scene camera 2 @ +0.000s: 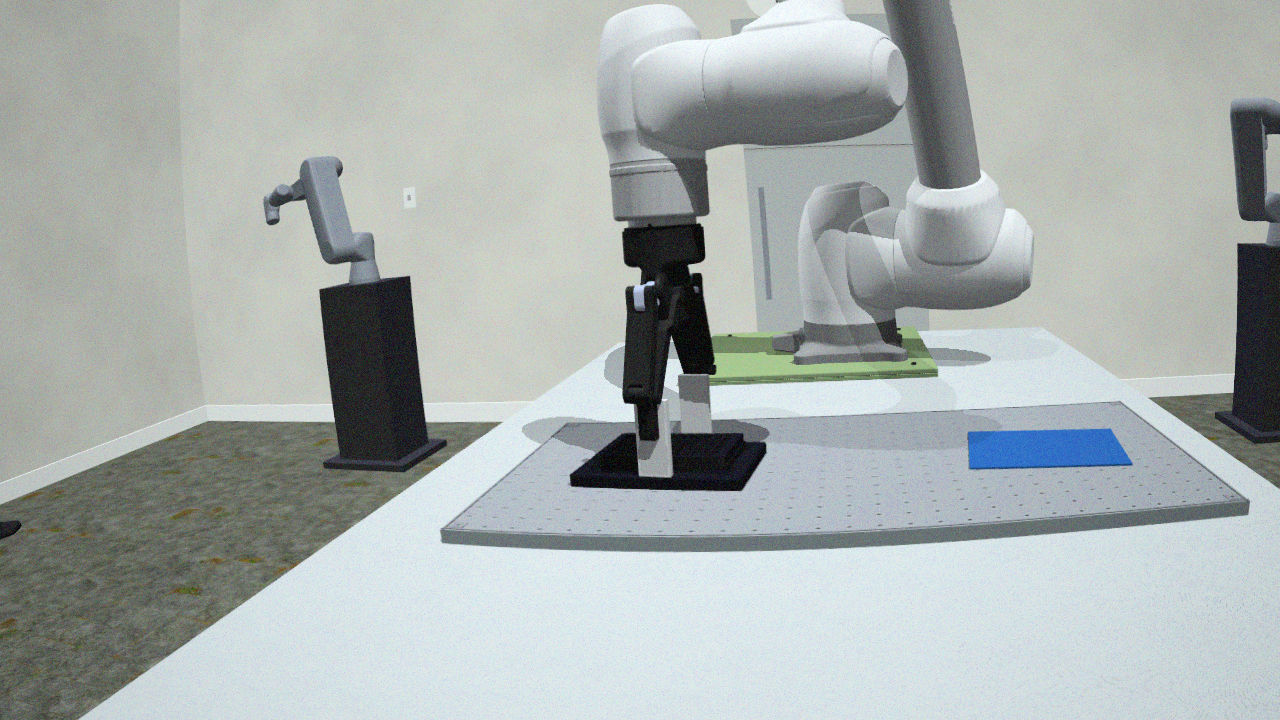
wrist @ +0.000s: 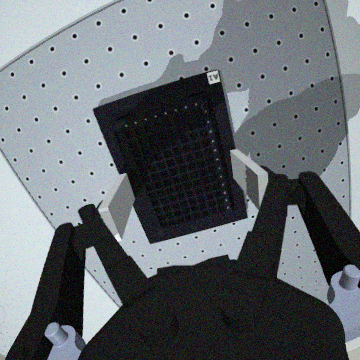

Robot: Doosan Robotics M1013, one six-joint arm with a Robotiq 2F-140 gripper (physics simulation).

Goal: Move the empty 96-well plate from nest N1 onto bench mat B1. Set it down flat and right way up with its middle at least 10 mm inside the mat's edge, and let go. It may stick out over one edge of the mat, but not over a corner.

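Places are measured from the arm's base along level axes (x right, y ahead, z up), in millimetres.
Pixels of known places: gripper, fingertip midpoint: point(scene camera 2: 677, 458) point(wrist: 180, 174); arm's base, origin of the base link: point(scene camera 2: 851, 352).
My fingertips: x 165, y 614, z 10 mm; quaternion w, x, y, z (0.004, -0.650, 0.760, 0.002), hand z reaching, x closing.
Note:
Ahead of a thing's pixels: the offset from my fingertips to its middle. "*": to the spot under its first point. Level surfaces: height alone.
The black 96-well plate @[dx +6, dy +0, dz +7 mm] point(scene camera 2: 711, 445) point(wrist: 176, 155) sits in the black nest N1 @[* dx +64, dy +55, dz -4 mm] point(scene camera 2: 597, 479) point(wrist: 159, 96), which has an A1 label at one corner. Dark on dark makes the line between plate and nest hard to see. My gripper point(scene camera 2: 674, 432) point(wrist: 180, 174) is open and points down over the plate. Its pale finger pads stand on either side of the plate, toward one end of it in the wrist view. Nothing is held between them. The blue bench mat B1 @[dz -10 mm] point(scene camera 2: 1049, 448) lies flat, to the right of the nest in the scene view, with nothing on it.
Nest and mat are on a grey perforated board @[dz -12 mm] point(scene camera 2: 859, 483) point(wrist: 145, 45) with a raised edge above the white table @[dz -25 mm] point(scene camera 2: 716, 626). The arm's base stands on a green plate point(scene camera 2: 760, 365) at the back. Other arms on black pedestals point(scene camera 2: 371, 376) stand beyond the table.

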